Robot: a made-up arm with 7 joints. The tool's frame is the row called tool.
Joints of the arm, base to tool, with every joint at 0 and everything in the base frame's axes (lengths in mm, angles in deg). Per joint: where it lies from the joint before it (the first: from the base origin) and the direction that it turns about. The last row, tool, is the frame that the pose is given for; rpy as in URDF.
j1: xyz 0 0 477.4 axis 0 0 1
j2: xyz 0 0 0 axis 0 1 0
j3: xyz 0 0 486.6 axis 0 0 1
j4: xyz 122.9 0 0 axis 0 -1 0
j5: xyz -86.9 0 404.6 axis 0 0 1
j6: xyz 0 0 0 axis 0 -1 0
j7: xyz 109.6 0 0 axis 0 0 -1
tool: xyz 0 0 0 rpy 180 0 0
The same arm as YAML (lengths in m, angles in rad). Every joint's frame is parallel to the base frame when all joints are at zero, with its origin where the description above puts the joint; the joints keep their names.
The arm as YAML. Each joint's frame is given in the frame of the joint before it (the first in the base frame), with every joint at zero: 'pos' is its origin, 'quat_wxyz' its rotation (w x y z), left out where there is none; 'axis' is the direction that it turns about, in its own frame. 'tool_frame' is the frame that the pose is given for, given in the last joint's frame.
length_unit: m
angle_unit: rad
joints:
  - joint: j1
    pos: [0.0, 0.0, 0.4774]
    axis: "+z"
  - joint: j2
    pos: [0.0, 0.0, 0.0]
    axis: "+y"
  - joint: j3
    pos: [0.0, 0.0, 0.4866]
    axis: "+z"
  - joint: j4
    pos: [0.1229, 0.0, 0.0]
    axis: "-y"
  - joint: j5
    pos: [-0.0869, 0.0, 0.4046]
    axis: "+z"
  - joint: j6
    pos: [0.0, 0.0, 0.0]
    axis: "-y"
  - joint: j7
    pos: [0.1096, 0.0, 0.0]
    axis: "-z"
tool_frame:
  pos: [0.0, 0.0, 0.0]
  quat_wxyz: [0.0, 1.0, 0.0, 0.0]

